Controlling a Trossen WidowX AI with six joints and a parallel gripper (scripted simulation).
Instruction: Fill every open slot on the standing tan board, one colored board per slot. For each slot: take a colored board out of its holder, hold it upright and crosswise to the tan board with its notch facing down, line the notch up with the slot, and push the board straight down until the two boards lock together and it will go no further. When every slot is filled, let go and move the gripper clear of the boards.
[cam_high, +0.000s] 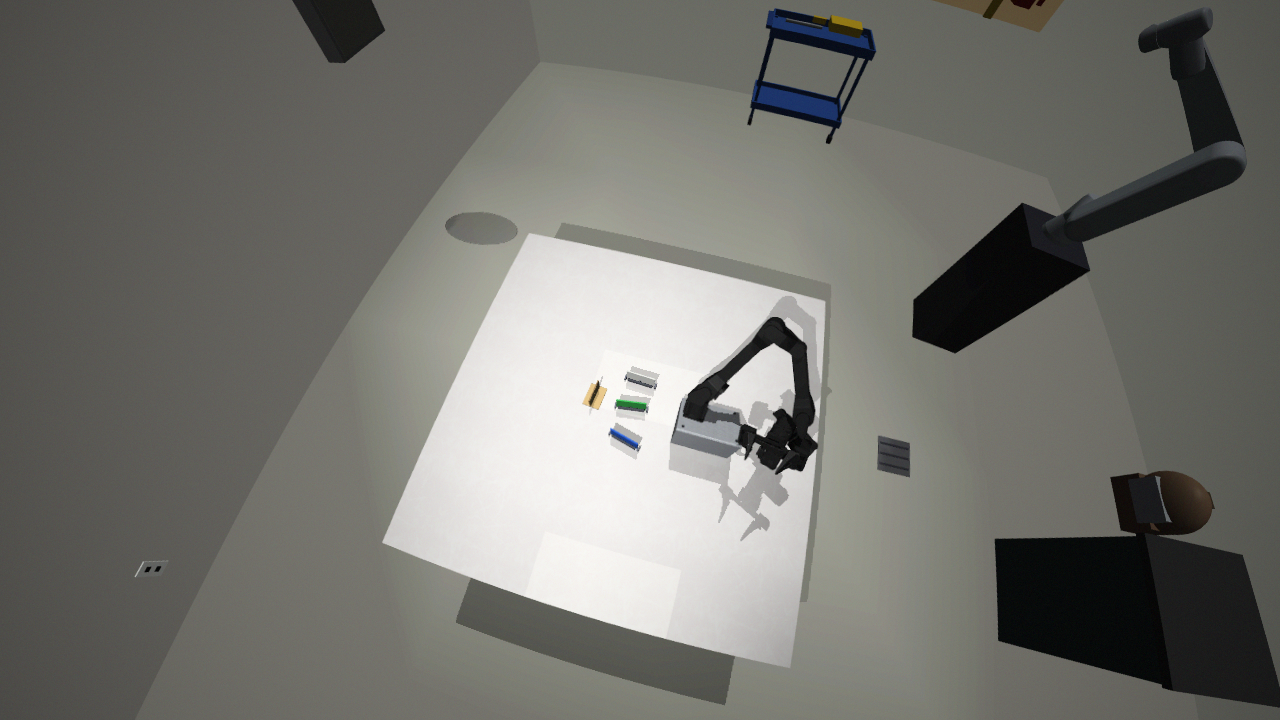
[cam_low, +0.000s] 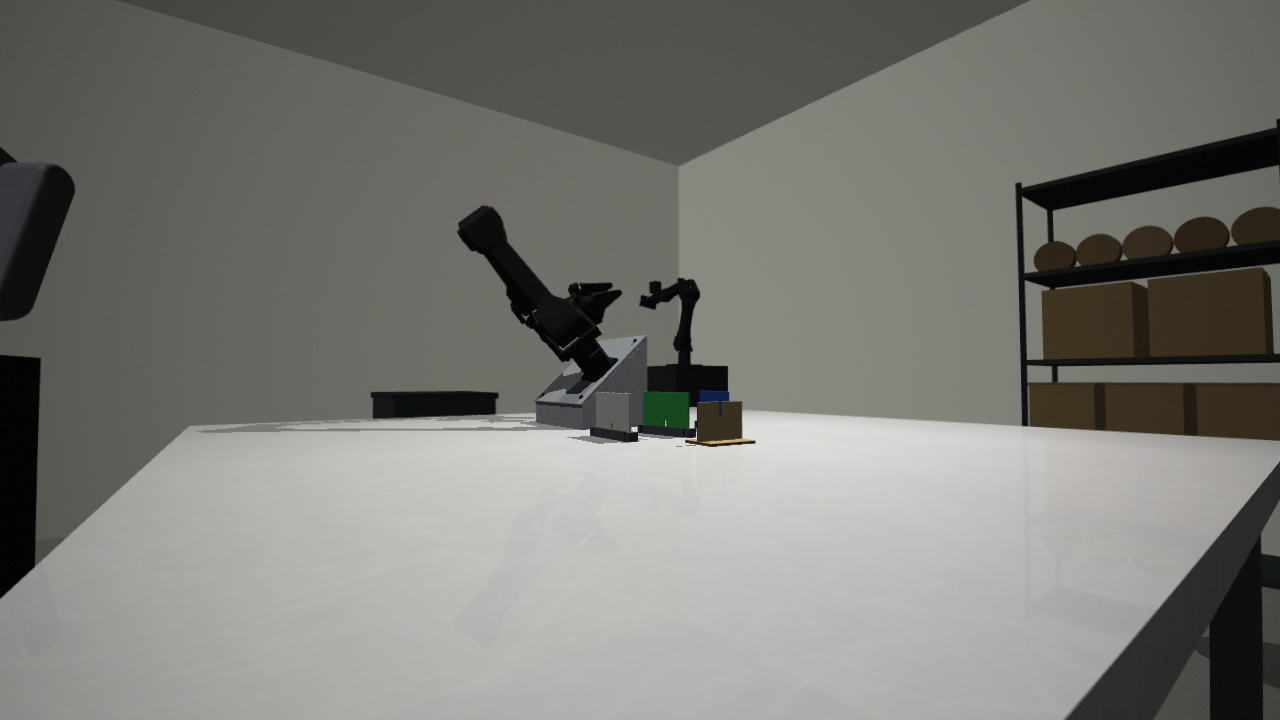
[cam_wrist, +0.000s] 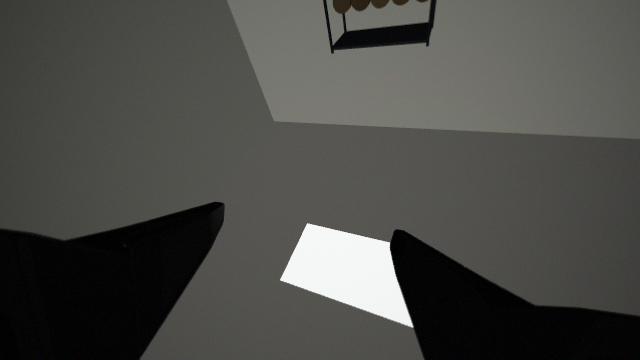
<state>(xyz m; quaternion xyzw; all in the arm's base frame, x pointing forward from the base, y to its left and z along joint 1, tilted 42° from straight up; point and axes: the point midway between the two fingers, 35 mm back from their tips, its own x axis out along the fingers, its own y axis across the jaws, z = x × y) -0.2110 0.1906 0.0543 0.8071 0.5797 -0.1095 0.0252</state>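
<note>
Right now my gripper tip is 390 mm short of the green board, 120 mm to the left of it and 280 mm above it. From my gripper tip the other things lie so: tan board 520 mm ahead, 110 mm to the right, 280 mm below; then blue board 370 mm ahead, 280 mm below.
</note>
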